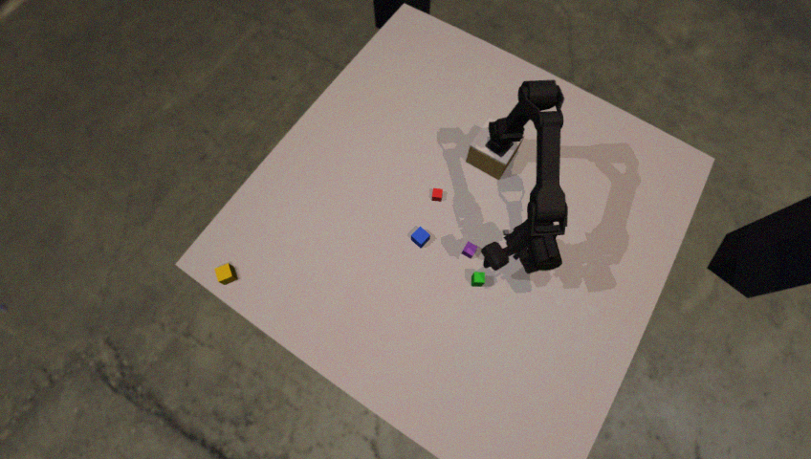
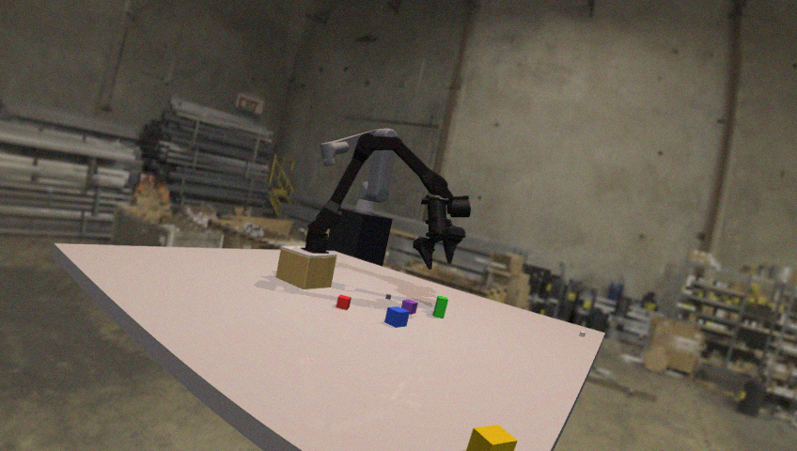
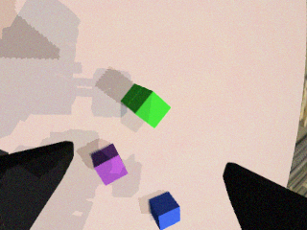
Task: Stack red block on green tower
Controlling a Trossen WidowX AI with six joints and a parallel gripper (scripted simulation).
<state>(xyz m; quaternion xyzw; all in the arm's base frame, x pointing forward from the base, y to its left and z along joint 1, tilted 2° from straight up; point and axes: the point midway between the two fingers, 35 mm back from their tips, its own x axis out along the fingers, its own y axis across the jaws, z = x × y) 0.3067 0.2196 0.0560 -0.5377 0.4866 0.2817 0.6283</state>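
Right now the red block is 10 cm behind my gripper tip, 27 cm to the right of it and 13 cm below it. The rest, counted from my gripper tip: tiny grey cube 14 cm behind, 3 cm to the right, 14 cm below; then blue block 5 cm ahead, 22 cm to the right, 12 cm below; then purple block 2 cm behind, 8 cm to the right, 13 cm below.
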